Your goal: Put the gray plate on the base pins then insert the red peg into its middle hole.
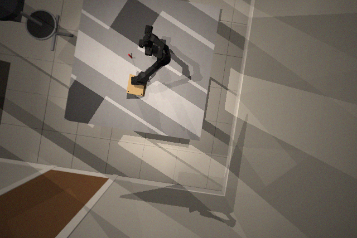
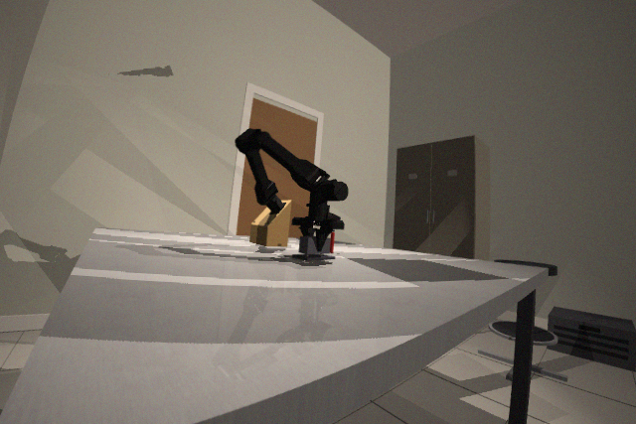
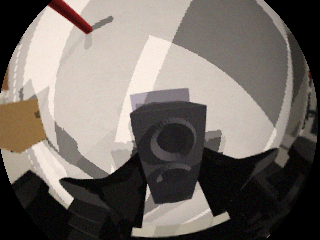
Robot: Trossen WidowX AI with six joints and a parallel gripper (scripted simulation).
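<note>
Now: the gray plate 3 cm above my gripper tip. Round my gripper tip: red peg 18 cm to the left, 9 cm behind, 2 cm above.
</note>
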